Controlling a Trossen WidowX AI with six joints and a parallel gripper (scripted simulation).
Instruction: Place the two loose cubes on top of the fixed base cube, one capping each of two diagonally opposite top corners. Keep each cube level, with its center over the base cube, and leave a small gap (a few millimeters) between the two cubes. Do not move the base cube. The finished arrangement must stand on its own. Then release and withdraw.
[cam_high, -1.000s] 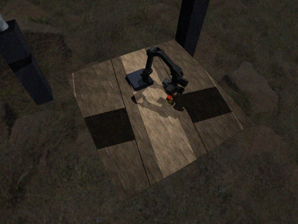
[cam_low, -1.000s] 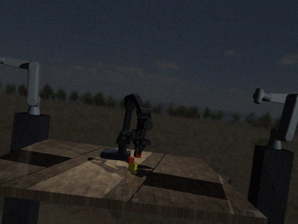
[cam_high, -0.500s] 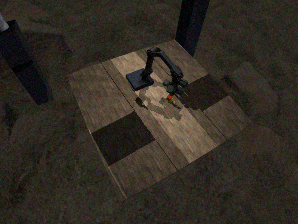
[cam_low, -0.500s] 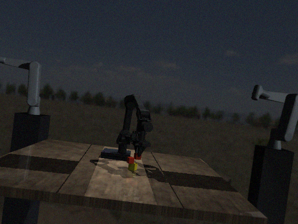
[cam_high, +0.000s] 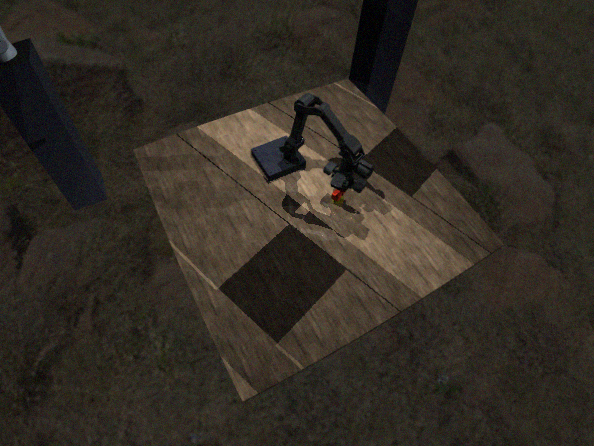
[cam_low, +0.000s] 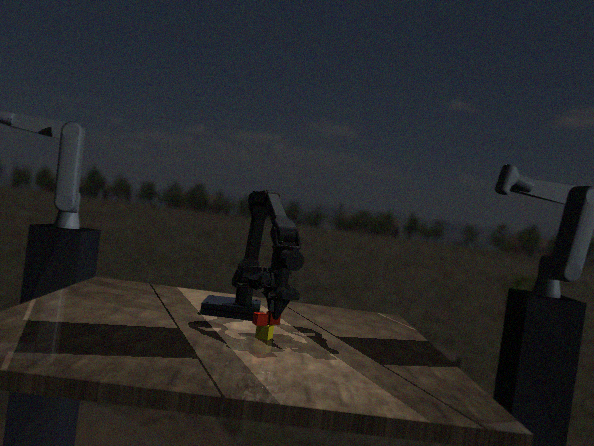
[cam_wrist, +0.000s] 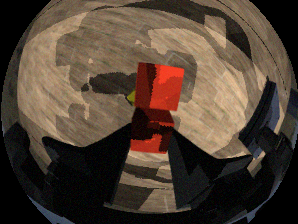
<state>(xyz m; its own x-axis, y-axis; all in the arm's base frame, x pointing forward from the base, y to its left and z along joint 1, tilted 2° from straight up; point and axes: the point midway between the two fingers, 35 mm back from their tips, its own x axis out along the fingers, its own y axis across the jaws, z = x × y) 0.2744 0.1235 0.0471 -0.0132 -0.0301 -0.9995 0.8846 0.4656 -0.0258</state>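
Now: gripper tip 10 mm short of the yellow base cube, 20 mm to the left of it and 40 mm above it.
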